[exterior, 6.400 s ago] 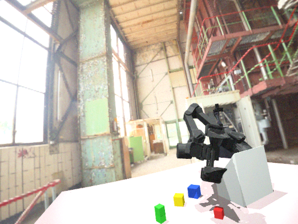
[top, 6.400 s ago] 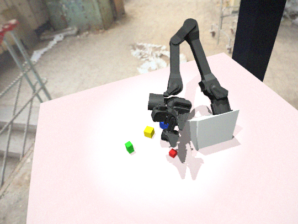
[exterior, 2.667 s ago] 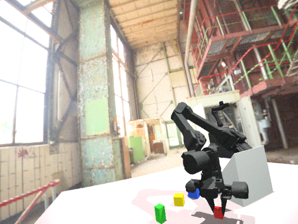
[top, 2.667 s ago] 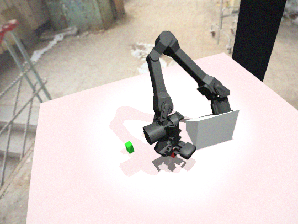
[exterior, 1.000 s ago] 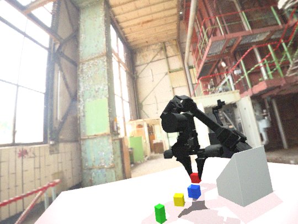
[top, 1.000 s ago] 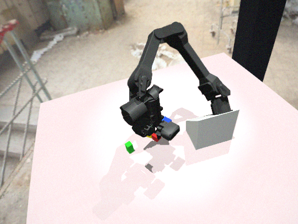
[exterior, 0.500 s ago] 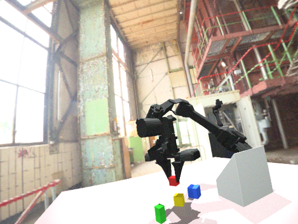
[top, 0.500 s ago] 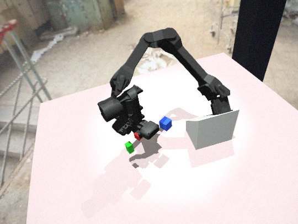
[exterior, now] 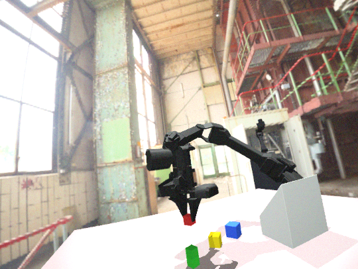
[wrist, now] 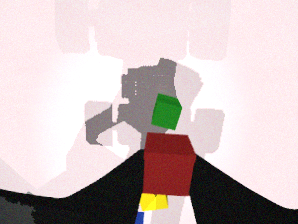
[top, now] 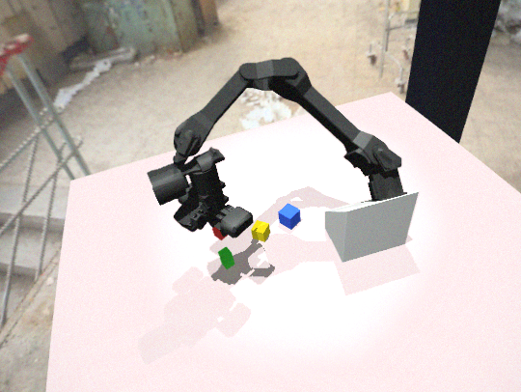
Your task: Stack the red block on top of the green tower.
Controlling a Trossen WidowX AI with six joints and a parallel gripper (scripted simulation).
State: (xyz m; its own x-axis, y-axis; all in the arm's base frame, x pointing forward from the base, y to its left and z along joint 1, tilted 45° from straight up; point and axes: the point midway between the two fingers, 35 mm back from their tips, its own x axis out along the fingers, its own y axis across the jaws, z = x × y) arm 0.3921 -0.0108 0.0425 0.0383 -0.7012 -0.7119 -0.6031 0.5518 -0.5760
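My gripper tip is now 11 cm above the yellow block, 10 cm past it and 7 cm to the left of it. The rest, counted from my gripper tip: blue block: 18 cm behind, 10 cm below, 9 cm to the right; then small purple block: 52 cm to the left, 34 cm ahead, 11 cm below; then red block: right at my gripper tip.
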